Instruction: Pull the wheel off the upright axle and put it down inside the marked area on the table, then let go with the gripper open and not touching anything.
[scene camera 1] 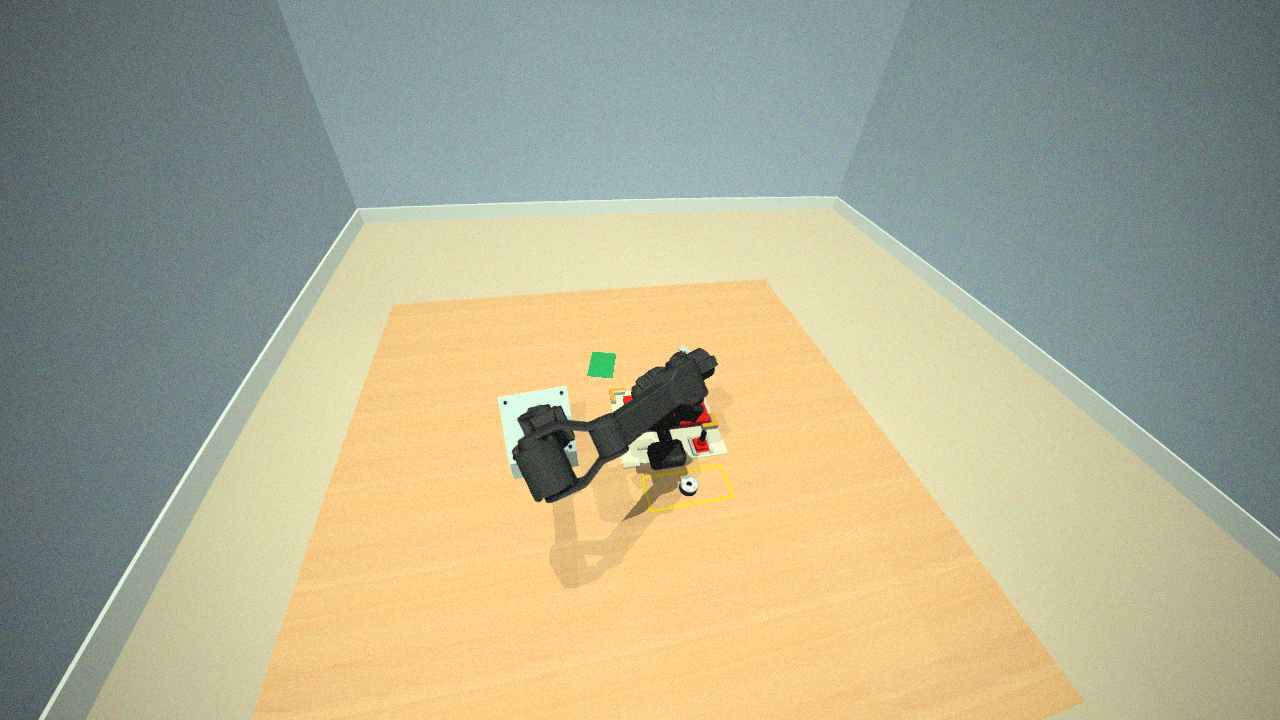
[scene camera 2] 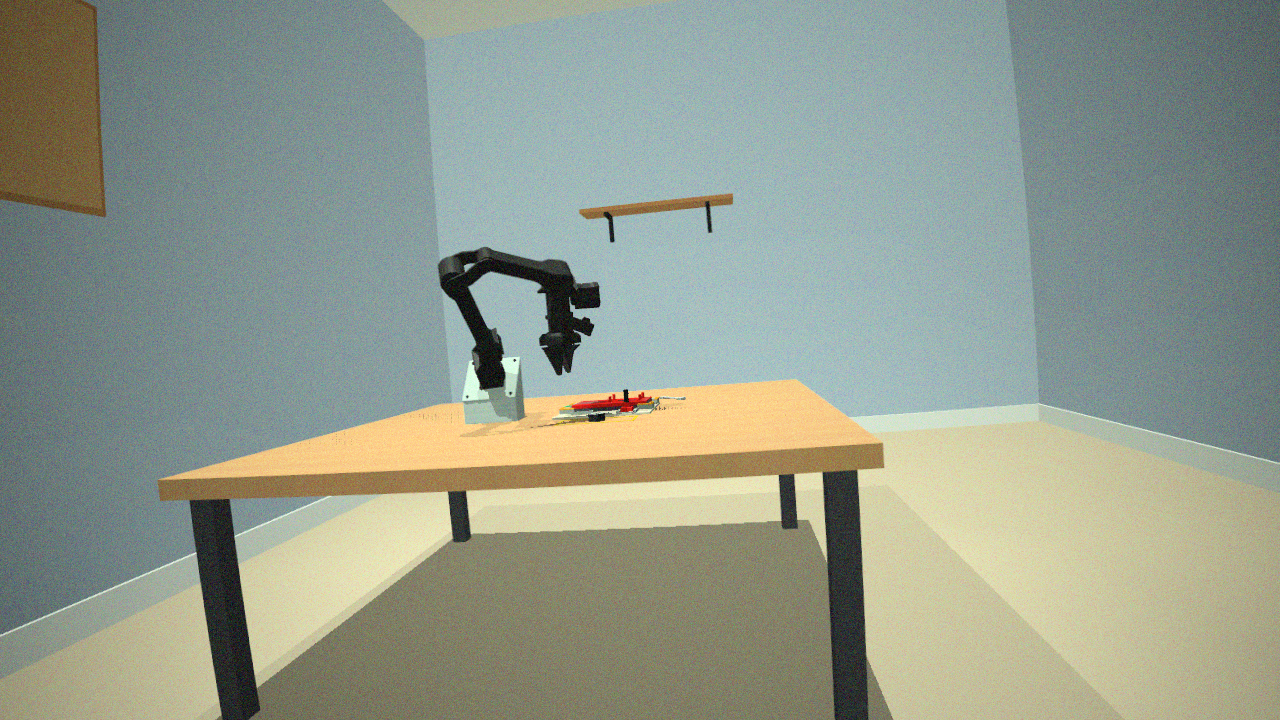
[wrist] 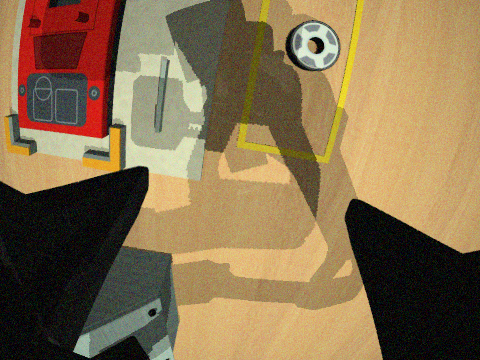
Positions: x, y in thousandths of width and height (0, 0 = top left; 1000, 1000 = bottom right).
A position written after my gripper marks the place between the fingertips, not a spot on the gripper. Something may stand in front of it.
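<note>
Scene camera 2 shows my gripper (scene camera 2: 441, 520), open and holding nothing, and a red part (scene camera 2: 477, 562). The wrist view shows my gripper (wrist: 526, 540) and the red part (wrist: 141, 176). Scene camera 1 shows my gripper (scene camera 1: 510, 623).
</note>
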